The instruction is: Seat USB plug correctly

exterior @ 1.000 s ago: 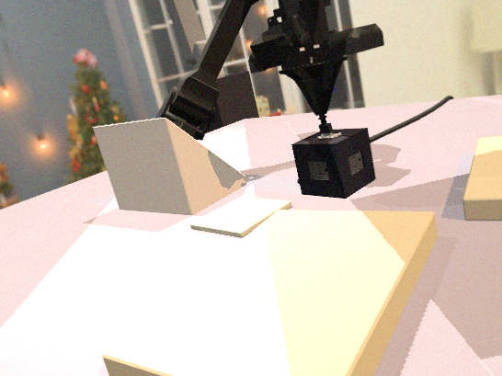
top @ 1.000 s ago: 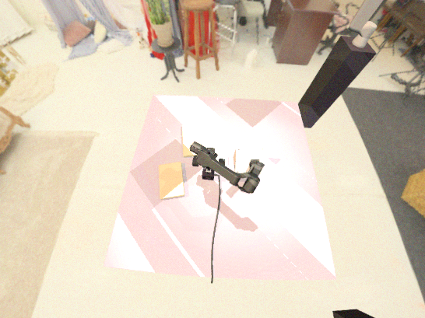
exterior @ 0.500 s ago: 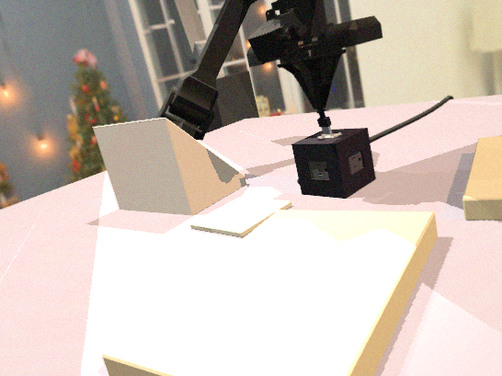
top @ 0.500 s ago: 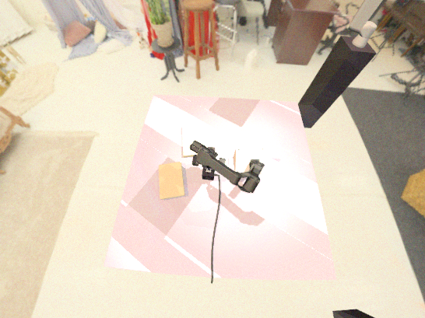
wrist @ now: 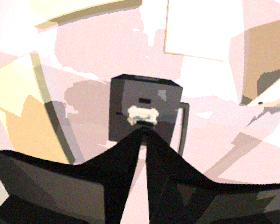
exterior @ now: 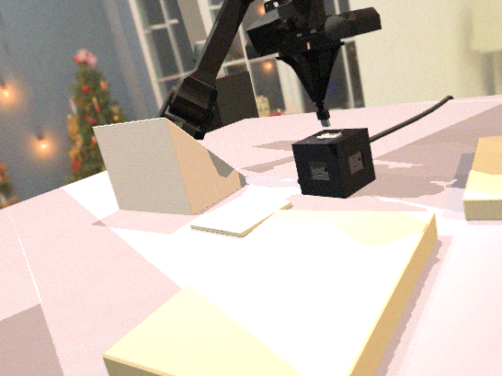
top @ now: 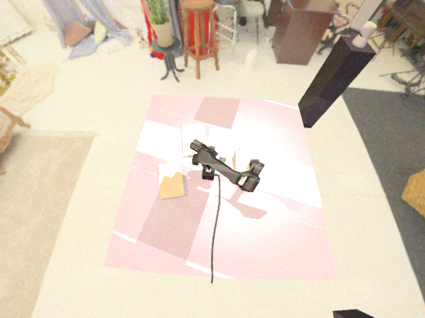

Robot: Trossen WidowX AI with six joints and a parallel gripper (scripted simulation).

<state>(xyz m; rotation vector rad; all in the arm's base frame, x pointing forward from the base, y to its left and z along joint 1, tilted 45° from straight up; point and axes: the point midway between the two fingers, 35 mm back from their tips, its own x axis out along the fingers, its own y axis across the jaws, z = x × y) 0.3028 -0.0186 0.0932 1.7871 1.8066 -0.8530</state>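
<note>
Right now my gripper tip is 60 mm above the socket and 10 mm to the right of it. Round my gripper tip: thin white pad 120 mm to the right, 120 mm below, 80 mm behind; then USB plug 20 mm below.
</note>
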